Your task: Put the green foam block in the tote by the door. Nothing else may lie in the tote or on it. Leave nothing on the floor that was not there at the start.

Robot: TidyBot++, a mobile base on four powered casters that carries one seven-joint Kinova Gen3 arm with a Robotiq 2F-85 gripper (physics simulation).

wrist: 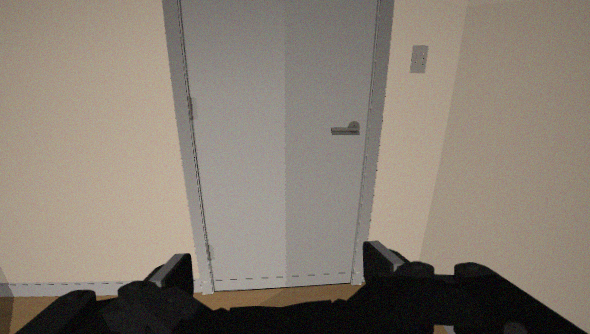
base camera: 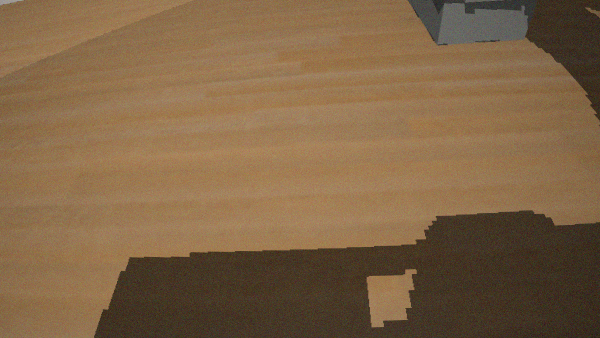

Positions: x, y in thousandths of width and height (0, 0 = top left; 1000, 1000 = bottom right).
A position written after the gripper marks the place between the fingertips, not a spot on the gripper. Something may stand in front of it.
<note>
In view: the gripper (wrist: 474, 798) and a door (wrist: 474, 352).
</note>
